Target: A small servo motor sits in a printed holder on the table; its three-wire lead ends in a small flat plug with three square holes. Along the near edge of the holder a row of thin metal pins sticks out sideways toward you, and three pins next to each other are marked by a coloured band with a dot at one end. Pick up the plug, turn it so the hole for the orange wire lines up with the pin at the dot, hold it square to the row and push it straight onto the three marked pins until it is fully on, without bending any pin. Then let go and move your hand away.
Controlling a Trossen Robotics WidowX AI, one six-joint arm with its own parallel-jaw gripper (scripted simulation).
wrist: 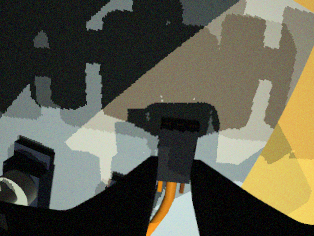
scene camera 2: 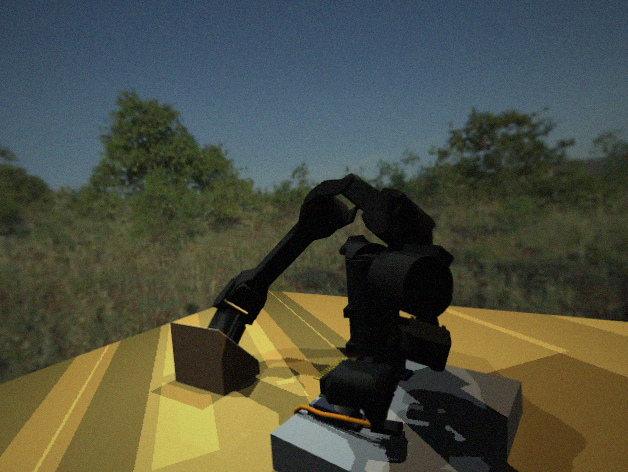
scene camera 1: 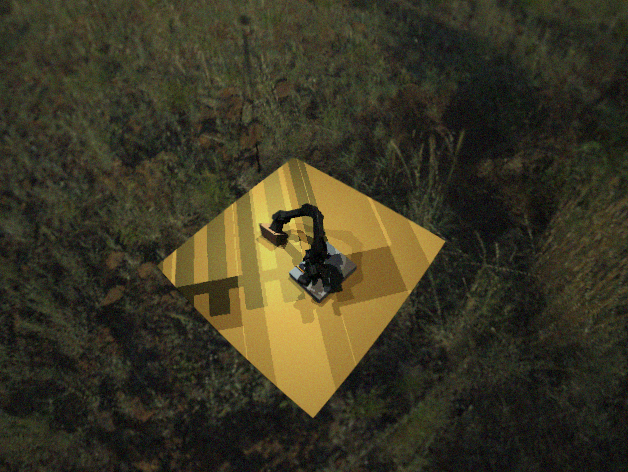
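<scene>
Visible here is my gripper (scene camera 2: 380, 424). The wrist view likewise shows the gripper (wrist: 174, 165).
</scene>
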